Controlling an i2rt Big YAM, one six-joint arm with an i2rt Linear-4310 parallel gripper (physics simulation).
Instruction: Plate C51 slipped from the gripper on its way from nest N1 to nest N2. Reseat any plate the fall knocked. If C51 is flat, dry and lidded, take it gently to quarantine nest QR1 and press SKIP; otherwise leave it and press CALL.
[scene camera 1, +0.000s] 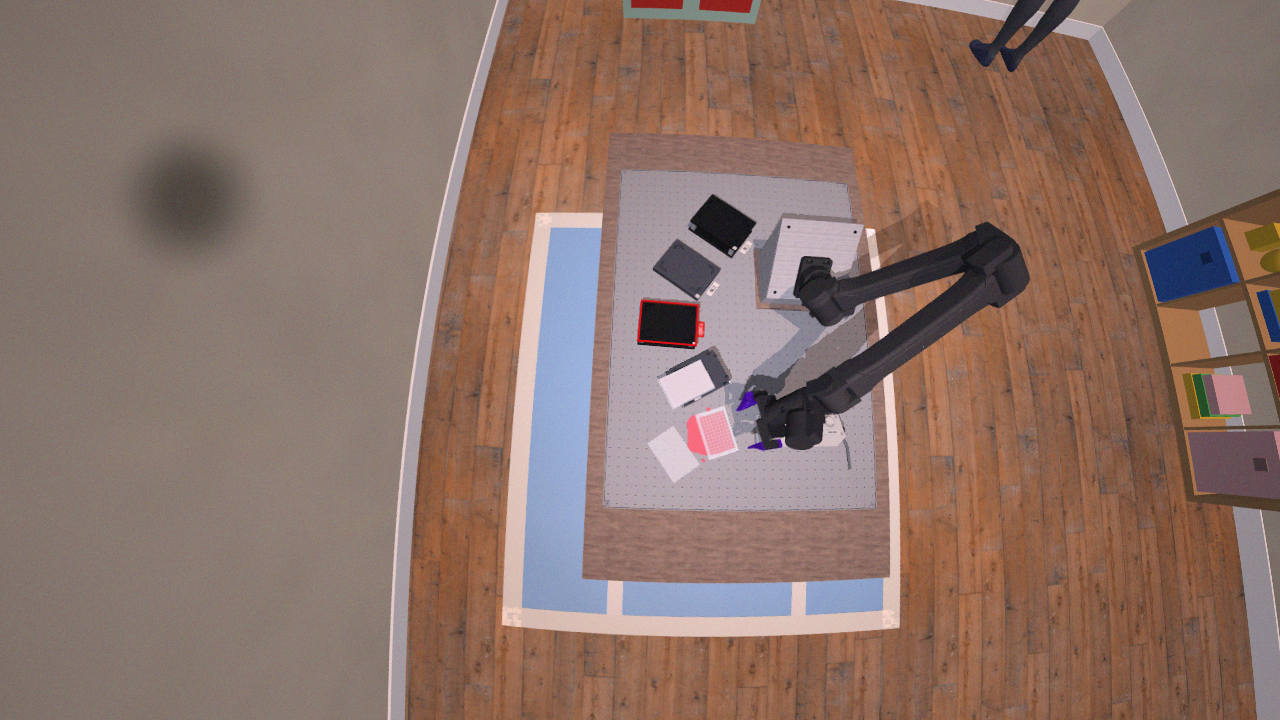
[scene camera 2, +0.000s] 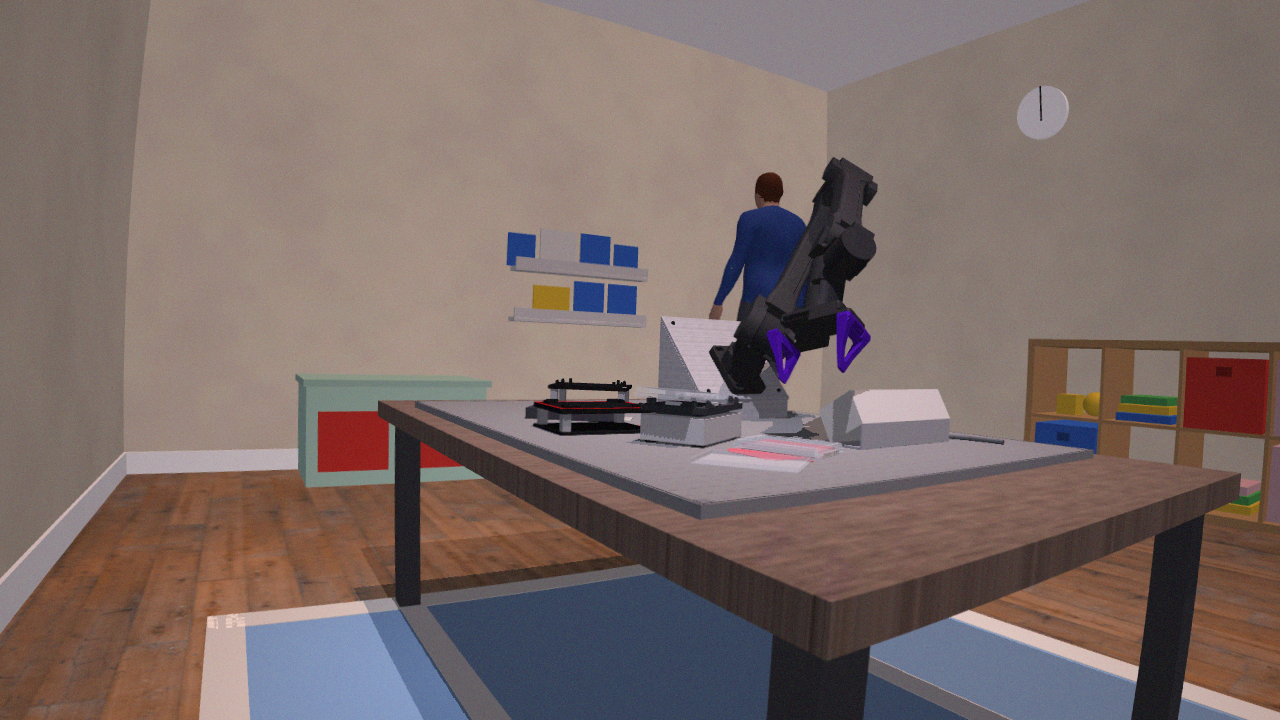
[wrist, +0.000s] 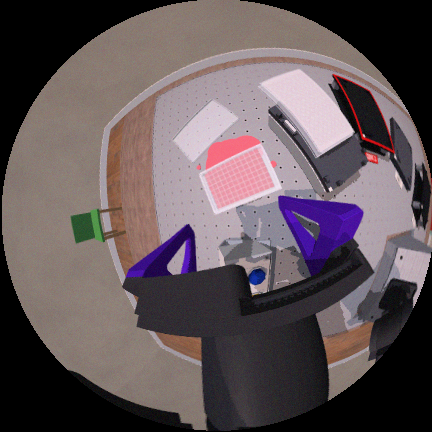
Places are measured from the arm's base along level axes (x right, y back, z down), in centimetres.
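Pixels of known places: gripper, fingertip midpoint: (scene camera 1: 743, 428) (scene camera 2: 810, 376) (wrist: 233, 214); arm's base, origin of the base link: (scene camera 1: 811, 277) (scene camera 2: 735, 372).
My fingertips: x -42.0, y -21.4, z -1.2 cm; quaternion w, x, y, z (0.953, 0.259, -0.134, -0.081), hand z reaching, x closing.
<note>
Ahead of a thing's pixels: the offset from my fingertips to its middle. "spot": to the spot under its first point.
An unlidded plate, apparently C51 @[dz +9.5, dx -1.1, dy -4.8 cm] (scene camera 1: 716, 432) (wrist: 241, 179), lies on the mat with pink wells showing. A pink spill @[dz +10.1, dx -1.6, dy -7.4 cm] (scene camera 1: 694, 436) (wrist: 232, 150) spreads beside it, with small drops nearby. A clear lid @[dz +9.8, dx -7.0, dy -16.6 cm] (scene camera 1: 673, 454) (wrist: 205, 131) lies apart, beyond the spill. A white plate @[dz +3.4, dx +11.5, dy -13.9 cm] (scene camera 1: 687, 383) (wrist: 307, 110) sits shifted on a dark-topped nest (scene camera 1: 713, 365) (scene camera 2: 689, 428) (wrist: 340, 165), overhanging it. The red-rimmed nest QR1 @[dz +7.9, dx +28.9, dy -18.7 cm] (scene camera 1: 669, 322) (wrist: 367, 115) holds no plate. My gripper (scene camera 1: 745, 427) (scene camera 2: 814, 374) (wrist: 233, 214) is open and empty, above the mat between C51 and the button box @[dz +6.0, dx -0.3, dy +17.3 cm] (scene camera 2: 899, 419) (wrist: 240, 250). A blue button @[dz +3.8, dx +2.0, dy +9.8 cm] (wrist: 257, 276) shows; the others are hidden.
Two dark nests @[spot: dz +8.2, dx +46.3, dy -13.3 cm] (scene camera 1: 686, 268) @[spot: dz +5.0, dx +59.3, dy -3.0 cm] (scene camera 1: 721, 225) stand beyond QR1. A white sloped panel (scene camera 1: 819, 241) (scene camera 2: 693, 353) stands by the arm's base. A cable @[spot: dz +9.7, dx -7.1, dy +33.1 cm] (scene camera 1: 847, 454) lies near the button box. A person (scene camera 2: 769, 250) stands behind the table.
</note>
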